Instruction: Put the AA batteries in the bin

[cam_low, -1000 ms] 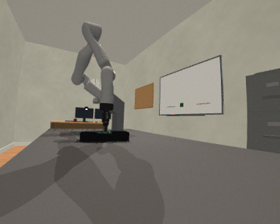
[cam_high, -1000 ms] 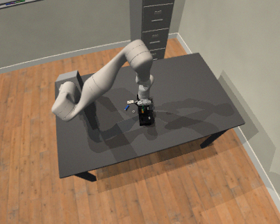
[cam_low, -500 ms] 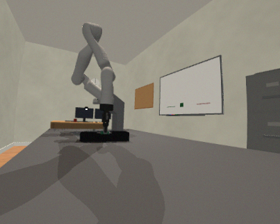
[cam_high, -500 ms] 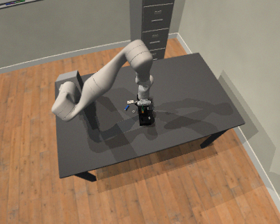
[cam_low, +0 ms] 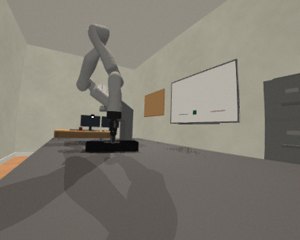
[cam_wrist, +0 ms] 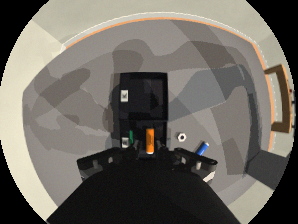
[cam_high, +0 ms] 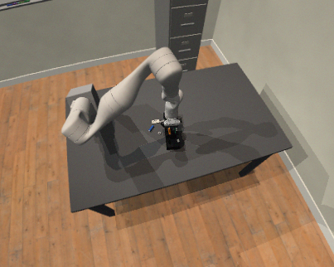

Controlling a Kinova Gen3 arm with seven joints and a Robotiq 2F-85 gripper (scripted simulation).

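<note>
My hand is 30 mm above the black bin and 10 mm short of it. Round my hand: orange AA battery 40 mm below; then grey ring 70 mm behind, 50 mm below; then green AA battery 40 mm below, 40 mm ahead.
</note>
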